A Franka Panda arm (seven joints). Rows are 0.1 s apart.
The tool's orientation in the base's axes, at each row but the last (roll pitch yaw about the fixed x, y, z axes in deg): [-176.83, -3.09, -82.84]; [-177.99, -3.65, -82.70]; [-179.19, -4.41, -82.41]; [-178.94, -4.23, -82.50]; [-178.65, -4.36, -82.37]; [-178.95, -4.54, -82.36]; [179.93, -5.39, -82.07]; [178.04, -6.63, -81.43]
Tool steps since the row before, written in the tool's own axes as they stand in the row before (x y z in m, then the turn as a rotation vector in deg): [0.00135, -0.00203, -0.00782, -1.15, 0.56, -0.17]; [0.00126, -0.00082, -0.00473, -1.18, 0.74, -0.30]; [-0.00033, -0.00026, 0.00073, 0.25, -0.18, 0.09]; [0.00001, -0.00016, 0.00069, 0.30, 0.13, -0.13]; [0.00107, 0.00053, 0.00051, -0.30, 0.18, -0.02]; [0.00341, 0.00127, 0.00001, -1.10, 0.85, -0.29]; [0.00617, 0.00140, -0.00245, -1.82, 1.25, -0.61]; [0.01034, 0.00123, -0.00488, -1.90, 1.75, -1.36]
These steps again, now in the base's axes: [0.00170, -0.00072, 0.00798, -0.71, 1.08, 0.08]; [0.00077, -0.00086, 0.00483, -0.90, 1.09, 0.20]; [0.00023, 0.00031, -0.00075, 0.21, -0.23, -0.07]; [0.00018, -0.00004, -0.00068, -0.09, -0.30, 0.15]; [-0.00037, -0.00117, -0.00044, -0.22, 0.27, -0.01]; [-0.00081, -0.00354, 0.00024, -1.00, 0.99, 0.19]; [-0.00057, -0.00605, 0.00302, -1.50, 1.68, 0.44]; [0.00040, -0.00975, 0.00608, -1.99, 1.77, 1.19]
